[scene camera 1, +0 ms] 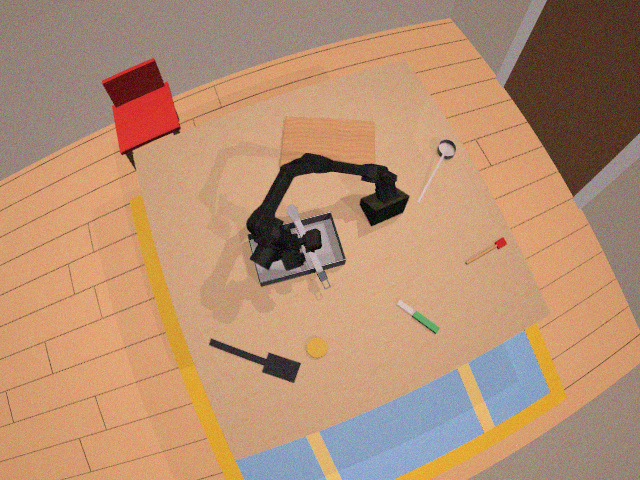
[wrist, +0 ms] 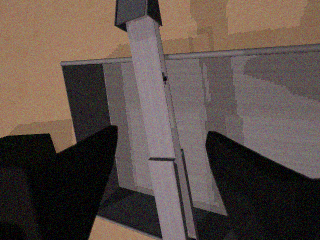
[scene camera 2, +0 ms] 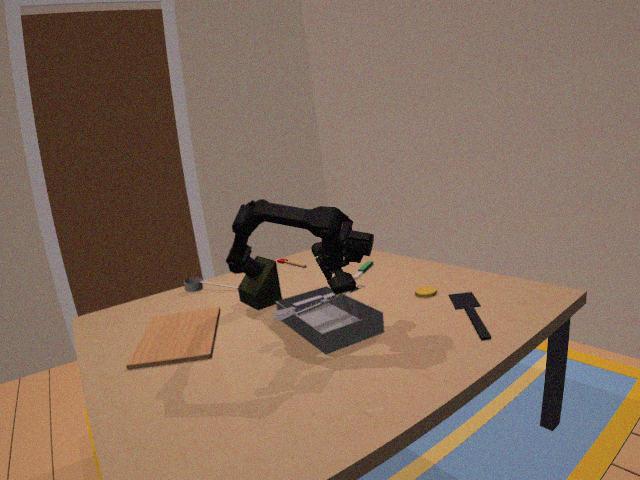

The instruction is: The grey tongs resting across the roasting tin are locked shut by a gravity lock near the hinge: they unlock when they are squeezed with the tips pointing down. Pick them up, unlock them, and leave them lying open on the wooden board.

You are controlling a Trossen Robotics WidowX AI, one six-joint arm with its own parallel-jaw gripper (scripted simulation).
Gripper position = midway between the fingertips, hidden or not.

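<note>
I can see my gripper (scene camera 2: pixel 332 286), which also appears in scene camera 1 (scene camera 1: pixel 306 253) and in the wrist view (wrist: pixel 162 135). There is a black spatula (scene camera 2: pixel 467 301), though in the wrist view that spatula is out of frame. A dark roasting tin (scene camera 2: pixel 344 321) is here as well, and I find it again in scene camera 1 (scene camera 1: pixel 331 254) and in the wrist view (wrist: pixel 256 97). Then I see a wooden board (scene camera 2: pixel 180 337), visible to me in scene camera 1 (scene camera 1: pixel 350 141) too.
</note>
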